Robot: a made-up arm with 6 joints. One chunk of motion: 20 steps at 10 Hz.
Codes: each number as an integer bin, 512 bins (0 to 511) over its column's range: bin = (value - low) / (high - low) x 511, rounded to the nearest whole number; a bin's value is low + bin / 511 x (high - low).
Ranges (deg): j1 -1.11..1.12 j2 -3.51..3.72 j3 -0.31..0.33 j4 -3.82..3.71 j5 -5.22..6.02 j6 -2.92..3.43
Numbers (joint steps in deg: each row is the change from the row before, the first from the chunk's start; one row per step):
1: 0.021 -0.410 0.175 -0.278 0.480 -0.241
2: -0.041 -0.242 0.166 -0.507 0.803 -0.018
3: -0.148 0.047 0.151 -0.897 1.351 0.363
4: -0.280 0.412 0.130 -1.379 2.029 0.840
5: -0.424 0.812 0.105 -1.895 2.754 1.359
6: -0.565 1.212 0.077 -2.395 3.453 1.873
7: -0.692 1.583 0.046 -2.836 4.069 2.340
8: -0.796 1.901 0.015 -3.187 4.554 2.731
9: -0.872 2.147 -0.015 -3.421 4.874 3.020
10: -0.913 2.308 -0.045 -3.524 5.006 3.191
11: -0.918 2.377 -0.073 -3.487 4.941 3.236
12: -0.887 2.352 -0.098 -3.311 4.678 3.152
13: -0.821 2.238 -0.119 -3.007 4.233 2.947
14: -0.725 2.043 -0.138 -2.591 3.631 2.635
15: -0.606 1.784 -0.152 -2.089 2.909 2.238
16: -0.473 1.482 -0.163 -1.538 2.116 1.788
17: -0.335 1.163 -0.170 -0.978 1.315 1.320
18: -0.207 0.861 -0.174 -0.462 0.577 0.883
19: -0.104 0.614 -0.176 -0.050 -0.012 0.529
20: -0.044 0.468 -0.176 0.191 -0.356 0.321
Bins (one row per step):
1: 259 219 387 240 259 216
2: 245 231 380 225 274 234
3: 220 251 368 198 299 264
4: 190 277 351 166 330 303
5: 157 305 331 131 363 344
6: 125 334 309 97 394 386
7: 96 360 284 67 422 423
8: 72 382 259 43 444 455
9: 55 400 236 27 459 478
10: 45 411 212 20 465 492
11: 44 416 189 23 462 495
12: 51 414 169 35 450 489
13: 66 406 153 55 430 472
14: 88 392 137 83 402 447
15: 115 374 126 117 370 415
16: 146 353 117 155 334 379
17: 178 330 112 193 297 341
18: 207 309 109 228 264 306
19: 231 291 107 256 237 278
20: 244 281 107 272 221 261

